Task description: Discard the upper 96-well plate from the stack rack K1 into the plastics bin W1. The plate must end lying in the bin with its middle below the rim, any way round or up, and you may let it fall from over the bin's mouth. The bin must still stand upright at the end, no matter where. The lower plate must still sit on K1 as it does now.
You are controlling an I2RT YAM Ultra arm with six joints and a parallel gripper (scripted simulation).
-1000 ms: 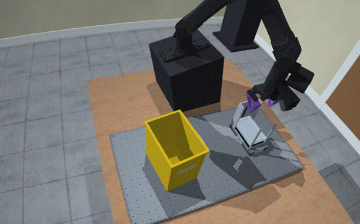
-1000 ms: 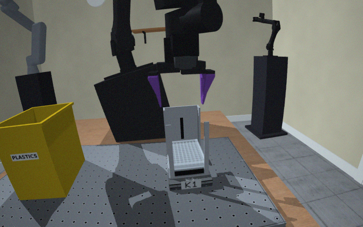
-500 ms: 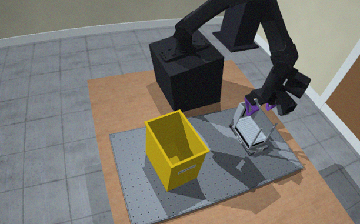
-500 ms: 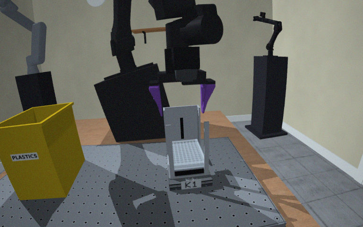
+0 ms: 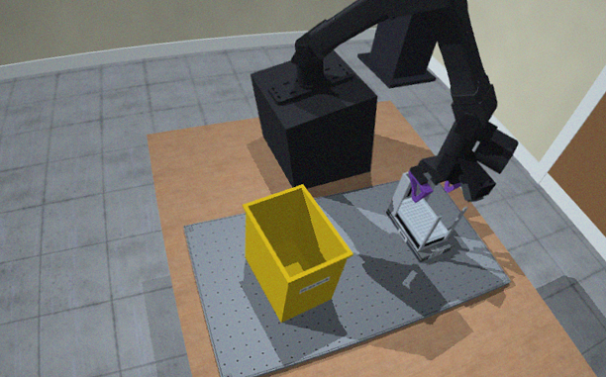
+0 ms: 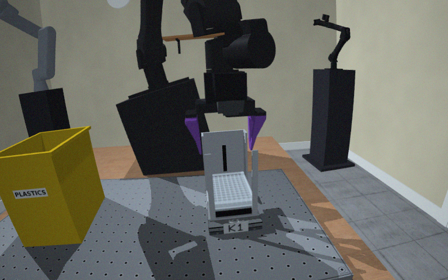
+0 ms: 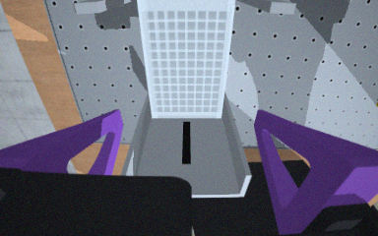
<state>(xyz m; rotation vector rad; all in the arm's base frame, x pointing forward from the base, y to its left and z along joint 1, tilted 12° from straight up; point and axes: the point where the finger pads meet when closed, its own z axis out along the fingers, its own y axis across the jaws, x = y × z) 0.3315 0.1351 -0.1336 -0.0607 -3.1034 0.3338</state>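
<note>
Now: the black plate 100 mm below my hand. Round my hand: yellow plastics bin W1: 10 mm ahead, 350 mm to the right, 40 mm below.
</note>
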